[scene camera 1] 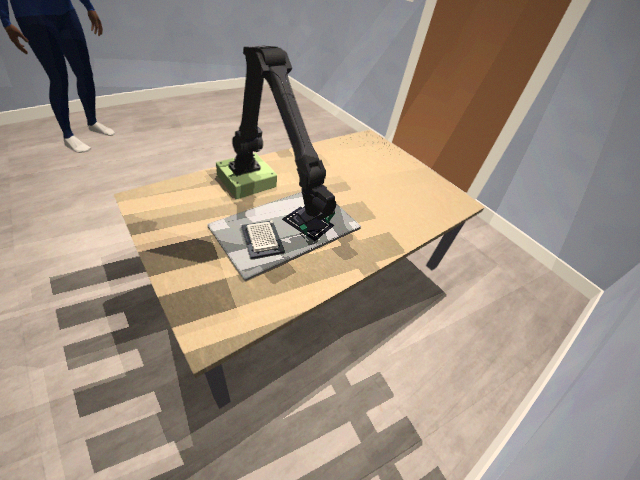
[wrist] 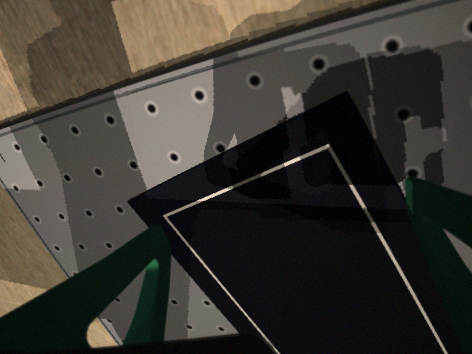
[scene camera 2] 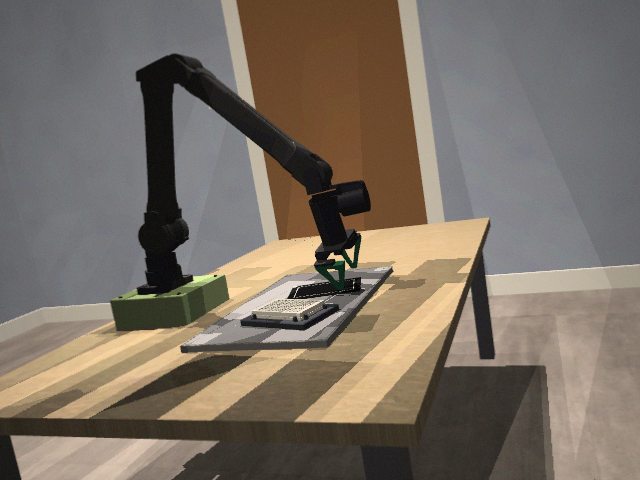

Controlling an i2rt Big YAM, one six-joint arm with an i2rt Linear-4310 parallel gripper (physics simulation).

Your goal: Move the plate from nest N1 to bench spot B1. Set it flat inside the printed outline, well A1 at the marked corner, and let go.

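Places are measured from the arm's base along level axes (x ahead, y left, z up), in metres.
Where they show: gripper, fingertip midpoint: (scene camera 1: 316, 228) (wrist: 280, 215) (scene camera 2: 347, 278); arm's base at its link origin: (scene camera 1: 244, 167) (scene camera 2: 166, 287).
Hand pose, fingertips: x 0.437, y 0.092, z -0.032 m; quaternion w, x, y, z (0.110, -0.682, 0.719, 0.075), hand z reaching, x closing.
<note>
Each offset is from my fingertips to the top centre of the thing. Level surfaces: height alone.
A cream well plate @(dx -0.059, dy -0.200, dz +0.003 m) (scene camera 1: 262, 236) (scene camera 2: 286, 308) sits flat in a low dark nest @(dx -0.058, dy -0.200, dz -0.002 m) (scene camera 1: 266, 254) (scene camera 2: 289, 325); neither shows in the wrist view. A flat black pad (scene camera 1: 295, 219) (scene camera 2: 311, 290) (wrist: 280, 275) with a thin white outline lies beside the nest, turned at an angle; no plate stands on it. The marked corner cannot be made out. My gripper (scene camera 1: 316, 223) (scene camera 2: 347, 276) (wrist: 280, 215) is open and empty, low over the pad, with its green fingertips towards the pad's two long sides. The arm hides part of the pad in scene camera 1.
A grey perforated board @(dx -0.087, dy -0.077, dz -0.023 m) (scene camera 1: 227, 240) (scene camera 2: 222, 333) (wrist: 165, 127) carries the nest and the pad on a wooden table @(dz -0.036 m) (scene camera 1: 206, 330) (scene camera 2: 248, 403). The arm's green base block (scene camera 1: 253, 181) (scene camera 2: 149, 312) stands behind the board. A person (scene camera 1: 56, 56) stands beyond the table.
</note>
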